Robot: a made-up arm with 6 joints. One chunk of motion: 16 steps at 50 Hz.
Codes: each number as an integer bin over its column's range. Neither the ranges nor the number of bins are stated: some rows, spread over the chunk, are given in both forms.
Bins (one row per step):
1: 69 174 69 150 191 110
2: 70 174 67 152 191 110
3: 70 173 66 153 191 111
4: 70 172 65 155 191 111
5: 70 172 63 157 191 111
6: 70 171 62 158 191 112
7: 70 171 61 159 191 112
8: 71 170 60 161 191 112
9: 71 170 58 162 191 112
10: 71 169 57 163 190 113
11: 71 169 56 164 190 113
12: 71 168 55 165 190 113
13: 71 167 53 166 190 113
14: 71 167 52 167 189 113
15: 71 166 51 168 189 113
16: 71 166 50 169 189 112
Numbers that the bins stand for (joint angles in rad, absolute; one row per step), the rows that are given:
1: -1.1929 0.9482 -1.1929 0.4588 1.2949 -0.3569
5: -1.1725 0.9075 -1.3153 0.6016 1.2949 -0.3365
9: -1.1522 0.8667 -1.4173 0.7035 1.2949 -0.3161
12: -1.1522 0.8259 -1.4784 0.7647 1.2745 -0.2957
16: -1.1522 0.7851 -1.5804 0.8463 1.2541 -0.3161
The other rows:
2: -1.1725 0.9482 -1.2337 0.4996 1.2949 -0.3569
3: -1.1725 0.9278 -1.2541 0.5200 1.2949 -0.3365
4: -1.1725 0.9075 -1.2745 0.5608 1.2949 -0.3365
6: -1.1725 0.8871 -1.3357 0.6220 1.2949 -0.3161
7: -1.1725 0.8871 -1.3561 0.6424 1.2949 -0.3161
8: -1.1522 0.8667 -1.3765 0.6831 1.2949 -0.3161
10: -1.1522 0.8463 -1.4376 0.7239 1.2745 -0.2957
11: -1.1522 0.8463 -1.4580 0.7443 1.2745 -0.2957
13: -1.1522 0.8055 -1.5192 0.7851 1.2745 -0.2957
14: -1.1522 0.8055 -1.5396 0.8055 1.2541 -0.2957
15: -1.1522 0.7851 -1.5600 0.8259 1.2541 -0.2957

